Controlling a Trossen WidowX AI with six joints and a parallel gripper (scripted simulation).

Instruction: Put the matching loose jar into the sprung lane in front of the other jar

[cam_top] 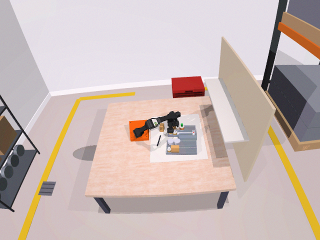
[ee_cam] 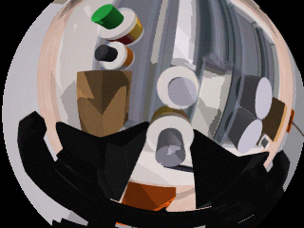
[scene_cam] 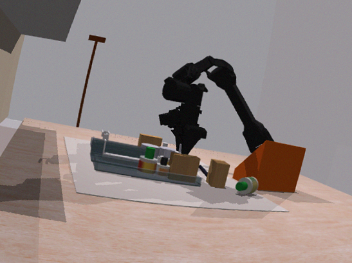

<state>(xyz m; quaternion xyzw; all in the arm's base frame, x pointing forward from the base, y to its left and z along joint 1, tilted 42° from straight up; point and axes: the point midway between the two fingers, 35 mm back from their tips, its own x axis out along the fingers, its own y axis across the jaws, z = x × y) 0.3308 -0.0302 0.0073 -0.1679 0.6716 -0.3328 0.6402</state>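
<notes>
Right now the black-lidded jar is 8 cm ahead of my gripper tip, 6 cm to the left of it and 2 cm below it. Also, from my gripper tip: pusher plate 14 cm ahead, 6 cm to the right; sprung lane 13 cm ahead, 6 cm to the right, 3 cm below.
</notes>
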